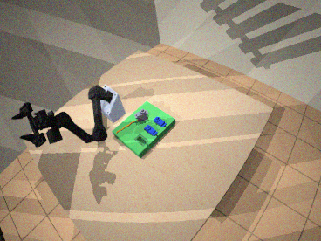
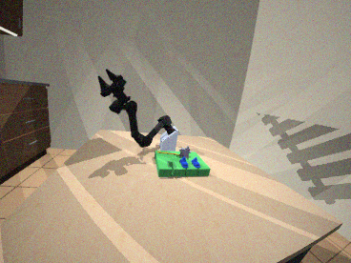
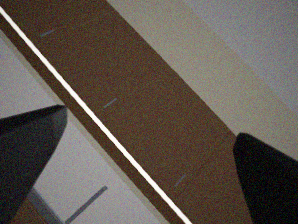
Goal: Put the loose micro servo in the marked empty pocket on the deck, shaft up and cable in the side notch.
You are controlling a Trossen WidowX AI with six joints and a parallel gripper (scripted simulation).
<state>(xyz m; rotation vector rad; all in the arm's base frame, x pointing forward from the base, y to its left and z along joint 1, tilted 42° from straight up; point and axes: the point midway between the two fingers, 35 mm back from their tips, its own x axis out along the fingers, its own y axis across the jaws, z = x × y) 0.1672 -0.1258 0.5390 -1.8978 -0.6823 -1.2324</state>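
Right now the green deck is 50 mm ahead of my gripper tip, 500 mm to the left of it and 470 mm below it.
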